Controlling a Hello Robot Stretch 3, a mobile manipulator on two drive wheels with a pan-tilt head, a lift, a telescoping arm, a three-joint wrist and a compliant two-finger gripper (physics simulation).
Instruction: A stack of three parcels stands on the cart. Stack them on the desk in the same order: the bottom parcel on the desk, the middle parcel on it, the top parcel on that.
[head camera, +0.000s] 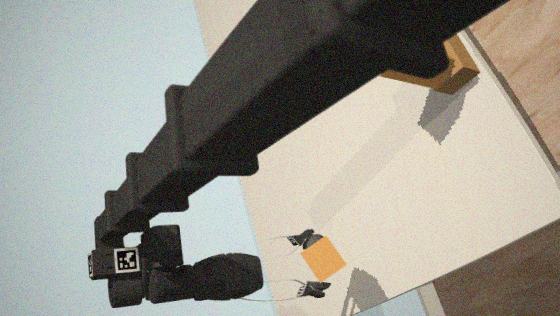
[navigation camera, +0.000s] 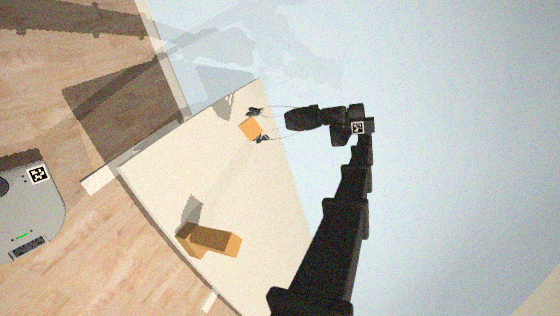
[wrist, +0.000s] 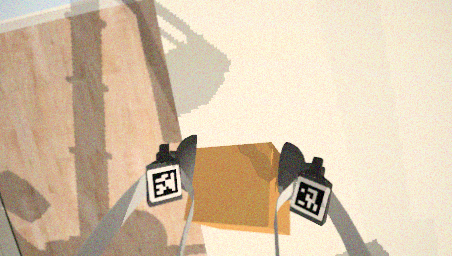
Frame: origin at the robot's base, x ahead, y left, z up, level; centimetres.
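Where they show: gripper, fingertip midpoint: (head camera: 324, 260) (navigation camera: 249, 126) (wrist: 241, 156).
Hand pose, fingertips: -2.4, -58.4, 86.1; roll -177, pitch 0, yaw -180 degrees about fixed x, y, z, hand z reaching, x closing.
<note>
After its pixels a point has its place, as x, y, z.
My gripper (head camera: 314, 263) @[-2.4, -58.4, 86.1] (navigation camera: 257, 125) @[-2.4, -58.4, 86.1] (wrist: 241, 156) @[-2.4, -58.4, 86.1] is shut on an orange-brown parcel (head camera: 325, 257) @[-2.8, -54.2, 89.1] (navigation camera: 250, 129) @[-2.7, -54.2, 89.2] (wrist: 230, 187) @[-1.9, -57.5, 90.0], with one fingertip on each side. It holds the parcel above the cream desk top (head camera: 450, 200) @[-8.0, -40.9, 72.0] (navigation camera: 160, 165) @[-5.5, -33.6, 72.0] (wrist: 350, 100) @[-15.7, -62.6, 72.0], near its far end. Two more parcels stand one on the other near the desk's long edge. The lower parcel (head camera: 465, 77) @[-25.0, -31.3, 73.9] (navigation camera: 191, 248) @[-29.1, -30.3, 76.9] is partly covered by the upper parcel (navigation camera: 212, 238) @[-25.5, -32.6, 84.7], which sits at an angle to it. In the head camera my arm hides much of both. I cannot make out the cart.
My extended arm (head camera: 225, 100) @[-9.5, -18.9, 122.0] (navigation camera: 345, 220) @[-8.4, -21.7, 120.5] crosses over the desk side and passes above the two stacked parcels in the head view. My grey base (navigation camera: 30, 215) @[-13.3, -5.1, 16.0] stands on the wooden floor (navigation camera: 100, 245) @[-44.6, -24.3, 0.0] (wrist: 40, 100) @[94.0, -50.3, 0.0]. A pale blue wall (head camera: 75, 75) @[-67.8, -122.0, 117.8] (navigation camera: 450, 150) @[-31.7, -113.9, 158.3] lies beyond the desk.
</note>
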